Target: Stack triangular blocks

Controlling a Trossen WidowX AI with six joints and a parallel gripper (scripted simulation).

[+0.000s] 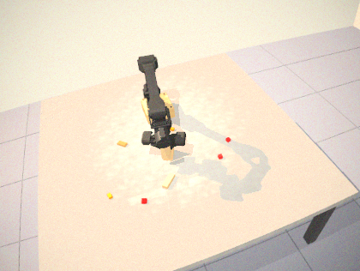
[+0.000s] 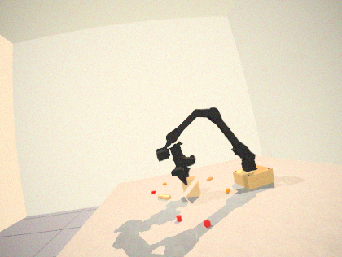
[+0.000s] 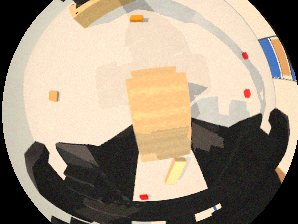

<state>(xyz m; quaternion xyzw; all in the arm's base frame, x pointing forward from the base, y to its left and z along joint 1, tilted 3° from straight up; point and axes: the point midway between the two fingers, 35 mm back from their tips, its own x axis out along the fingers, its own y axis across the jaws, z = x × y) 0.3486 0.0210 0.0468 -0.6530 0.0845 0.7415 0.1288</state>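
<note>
The flat tan bar is 14 cm ahead of my gripper tip, 2 cm to the right of it and 6 cm below it. Also, from my gripper tip: tan triangular block 1 cm ahead, 1 cm above.
</note>
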